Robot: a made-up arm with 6 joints. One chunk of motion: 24 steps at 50 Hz.
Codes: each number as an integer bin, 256 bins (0 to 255) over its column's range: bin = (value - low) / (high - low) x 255, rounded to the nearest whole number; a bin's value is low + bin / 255 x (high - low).
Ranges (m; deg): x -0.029..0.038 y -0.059..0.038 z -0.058..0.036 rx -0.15..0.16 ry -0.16..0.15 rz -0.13..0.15
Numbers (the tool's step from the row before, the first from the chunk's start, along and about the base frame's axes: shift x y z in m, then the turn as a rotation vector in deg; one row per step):
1: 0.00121 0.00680 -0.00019 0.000 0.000 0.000
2: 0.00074 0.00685 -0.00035 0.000 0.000 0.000
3: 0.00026 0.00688 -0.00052 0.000 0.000 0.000
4: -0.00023 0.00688 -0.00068 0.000 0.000 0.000
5: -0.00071 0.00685 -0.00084 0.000 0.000 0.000
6: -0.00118 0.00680 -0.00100 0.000 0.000 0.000
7: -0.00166 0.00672 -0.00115 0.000 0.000 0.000
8: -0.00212 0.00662 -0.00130 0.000 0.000 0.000
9: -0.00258 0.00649 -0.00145 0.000 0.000 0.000
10: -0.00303 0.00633 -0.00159 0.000 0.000 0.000
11: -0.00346 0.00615 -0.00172 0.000 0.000 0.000
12: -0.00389 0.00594 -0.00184 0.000 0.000 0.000
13: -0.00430 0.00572 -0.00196 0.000 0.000 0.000
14: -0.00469 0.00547 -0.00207 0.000 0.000 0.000
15: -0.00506 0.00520 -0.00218 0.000 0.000 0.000
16: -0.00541 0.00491 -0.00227 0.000 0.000 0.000
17: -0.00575 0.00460 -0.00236 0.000 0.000 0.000
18: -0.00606 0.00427 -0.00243 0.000 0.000 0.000
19: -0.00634 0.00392 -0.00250 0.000 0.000 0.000
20: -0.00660 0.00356 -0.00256 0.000 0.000 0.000
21: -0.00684 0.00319 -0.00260 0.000 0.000 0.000
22: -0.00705 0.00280 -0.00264 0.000 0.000 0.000
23: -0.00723 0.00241 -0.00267 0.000 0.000 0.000
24: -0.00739 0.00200 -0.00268 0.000 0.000 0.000
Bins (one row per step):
1: 115 173 157 123 132 118
2: 113 173 156 123 132 118
3: 111 173 156 123 132 118
4: 109 173 155 123 132 118
5: 108 173 155 123 132 118
6: 106 173 155 123 132 118
7: 104 173 154 123 132 118
8: 102 173 154 123 132 118
9: 101 172 153 123 132 118
10: 99 172 153 123 132 118
11: 97 171 153 123 132 118
12: 96 171 152 123 132 118
13: 94 170 152 123 132 118
14: 93 169 152 123 132 118
15: 91 169 151 123 132 118
16: 90 168 151 123 132 118
17: 88 167 151 123 132 118
18: 87 166 151 123 132 118
19: 86 165 151 123 132 118
20: 85 164 150 123 132 118
21: 84 163 150 123 132 118
22: 84 162 150 123 132 118
23: 83 161 150 123 132 118
24: 82 160 150 123 132 118

